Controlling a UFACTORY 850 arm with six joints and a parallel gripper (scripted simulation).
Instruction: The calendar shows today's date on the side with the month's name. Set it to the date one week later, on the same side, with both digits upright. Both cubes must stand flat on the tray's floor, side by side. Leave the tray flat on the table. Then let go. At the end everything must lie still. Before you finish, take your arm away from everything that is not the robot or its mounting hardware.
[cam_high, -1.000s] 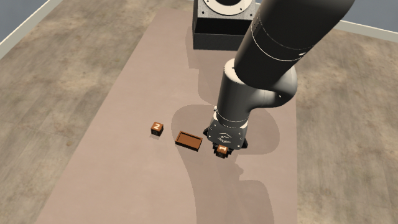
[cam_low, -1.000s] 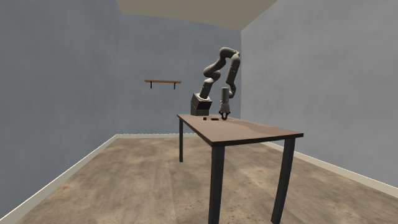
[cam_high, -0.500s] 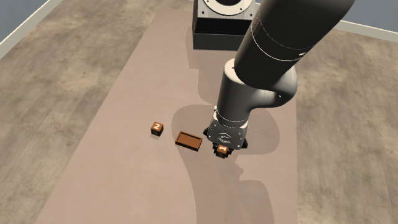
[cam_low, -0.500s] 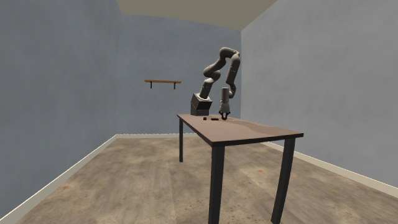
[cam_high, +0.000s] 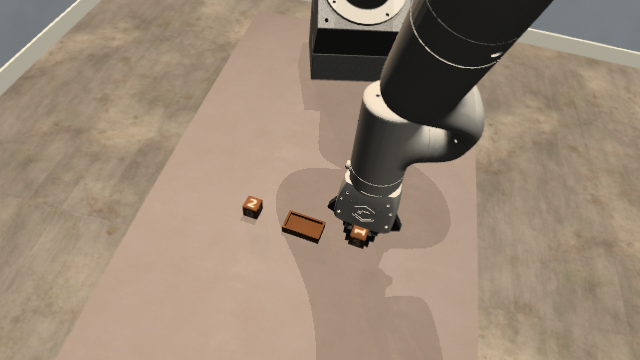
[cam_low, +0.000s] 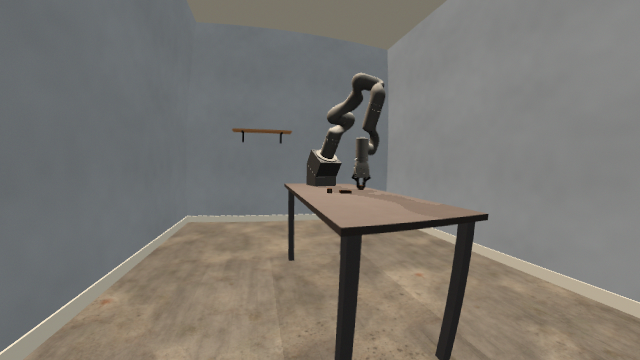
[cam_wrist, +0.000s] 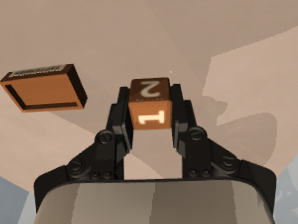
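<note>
The wooden tray is 20 mm behind my hand, 110 mm to the right of it and 40 mm below it. From my hand the other things lie so: wooden cube 30 mm behind, 210 mm to the right, 40 mm below.
</note>
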